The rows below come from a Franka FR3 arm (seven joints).
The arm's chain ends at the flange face. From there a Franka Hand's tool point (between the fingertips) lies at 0.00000 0.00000 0.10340 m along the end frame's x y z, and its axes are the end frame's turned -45 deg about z.
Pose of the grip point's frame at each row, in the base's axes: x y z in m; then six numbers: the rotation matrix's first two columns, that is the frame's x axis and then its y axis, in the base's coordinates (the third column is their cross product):
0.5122, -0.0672, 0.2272, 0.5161, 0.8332, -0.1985, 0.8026, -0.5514, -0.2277
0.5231, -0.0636, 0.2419, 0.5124, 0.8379, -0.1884, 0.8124, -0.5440, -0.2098
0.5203, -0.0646, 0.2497, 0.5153, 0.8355, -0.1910, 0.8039, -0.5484, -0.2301
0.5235, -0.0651, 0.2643, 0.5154, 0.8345, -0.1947, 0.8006, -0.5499, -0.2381
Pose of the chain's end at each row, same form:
0.5431, -0.0629, 0.3258, 0.9325, 0.1993, -0.3014, 0.2026, -0.9791, -0.0206
0.5519, -0.0589, 0.3411, 0.9368, 0.2078, -0.2816, 0.2121, -0.9772, -0.0151
0.5510, -0.0610, 0.3484, 0.9328, 0.2030, -0.2978, 0.2041, -0.9786, -0.0276
0.5551, -0.0617, 0.3627, 0.9306, 0.2012, -0.3060, 0.2017, -0.9789, -0.0307

